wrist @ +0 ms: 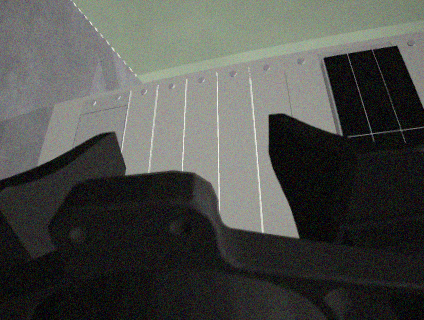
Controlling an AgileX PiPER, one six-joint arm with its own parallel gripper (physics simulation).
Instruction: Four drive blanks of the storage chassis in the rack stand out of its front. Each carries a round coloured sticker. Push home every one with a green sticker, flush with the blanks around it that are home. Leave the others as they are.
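A light grey panel [234,125] with upright strips parted by thin white lines crosses the wrist view, slanting up to the right. Small round marks run in a row along its upper edge. I cannot tell for sure whether these strips are the chassis's drive blanks. No round coloured sticker shows, and no strip can be seen standing out. My gripper [193,142] is open, its dark fingers wide apart in front of the panel, with no thing seen between them. The gripper's own body hides the lower part of the panel.
A black rectangle [345,95] with thin white lines lies in the panel at the right, beyond the right finger. A thin-outlined rectangle [100,122] is at the panel's left end. A green wall [250,25] rises behind, and a grey surface [40,50] is at upper left.
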